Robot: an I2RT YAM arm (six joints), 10 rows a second.
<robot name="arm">
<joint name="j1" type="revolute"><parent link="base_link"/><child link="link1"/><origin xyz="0 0 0.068"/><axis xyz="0 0 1"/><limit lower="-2.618" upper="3.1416"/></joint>
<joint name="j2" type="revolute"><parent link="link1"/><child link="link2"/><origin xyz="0.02 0.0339 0.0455"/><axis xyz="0 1 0"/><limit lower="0" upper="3.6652"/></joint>
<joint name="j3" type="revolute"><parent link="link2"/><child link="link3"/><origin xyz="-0.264 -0.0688 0"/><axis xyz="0 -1 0"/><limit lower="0" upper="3.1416"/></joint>
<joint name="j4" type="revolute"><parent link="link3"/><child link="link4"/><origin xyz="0.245 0.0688 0.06"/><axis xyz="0 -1 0"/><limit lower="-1.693" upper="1.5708"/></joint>
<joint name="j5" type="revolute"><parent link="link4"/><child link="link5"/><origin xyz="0.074 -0.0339 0.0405"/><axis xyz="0 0 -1"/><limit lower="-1.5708" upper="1.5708"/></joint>
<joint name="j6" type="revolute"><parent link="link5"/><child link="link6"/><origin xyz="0.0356 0 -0.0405"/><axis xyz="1 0 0"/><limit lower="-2.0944" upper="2.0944"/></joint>
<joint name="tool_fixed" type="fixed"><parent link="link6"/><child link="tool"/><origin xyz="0 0 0" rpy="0 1.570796 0"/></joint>
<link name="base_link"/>
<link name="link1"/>
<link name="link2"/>
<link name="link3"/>
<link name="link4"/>
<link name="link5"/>
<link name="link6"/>
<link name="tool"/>
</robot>
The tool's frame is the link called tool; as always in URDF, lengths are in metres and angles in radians.
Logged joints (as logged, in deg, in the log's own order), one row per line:
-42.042 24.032 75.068 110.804 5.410 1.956
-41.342 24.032 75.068 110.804 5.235 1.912
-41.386 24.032 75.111 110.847 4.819 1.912
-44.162 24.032 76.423 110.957 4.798 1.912
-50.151 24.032 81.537 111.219 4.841 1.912
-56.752 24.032 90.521 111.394 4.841 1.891
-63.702 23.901 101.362 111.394 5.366 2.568
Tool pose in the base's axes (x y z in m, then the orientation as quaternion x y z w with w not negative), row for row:
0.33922 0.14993 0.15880 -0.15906 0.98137 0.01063 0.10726
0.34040 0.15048 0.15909 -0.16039 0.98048 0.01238 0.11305
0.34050 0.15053 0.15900 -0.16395 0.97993 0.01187 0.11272
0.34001 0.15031 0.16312 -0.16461 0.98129 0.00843 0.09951
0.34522 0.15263 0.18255 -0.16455 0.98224 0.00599 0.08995
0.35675 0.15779 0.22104 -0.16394 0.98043 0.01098 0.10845
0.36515 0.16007 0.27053 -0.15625 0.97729 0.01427 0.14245
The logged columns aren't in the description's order. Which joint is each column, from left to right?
Columns, left to right: j4, j1, j3, j2, j6, j5.
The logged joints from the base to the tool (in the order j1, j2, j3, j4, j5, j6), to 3 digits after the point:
24.032 110.804 75.068 -42.042 1.956 5.410
24.032 110.804 75.068 -41.342 1.912 5.235
24.032 110.847 75.111 -41.386 1.912 4.819
24.032 110.957 76.423 -44.162 1.912 4.798
24.032 111.219 81.537 -50.151 1.912 4.841
24.032 111.394 90.521 -56.752 1.891 4.841
23.901 111.394 101.362 -63.702 2.568 5.366

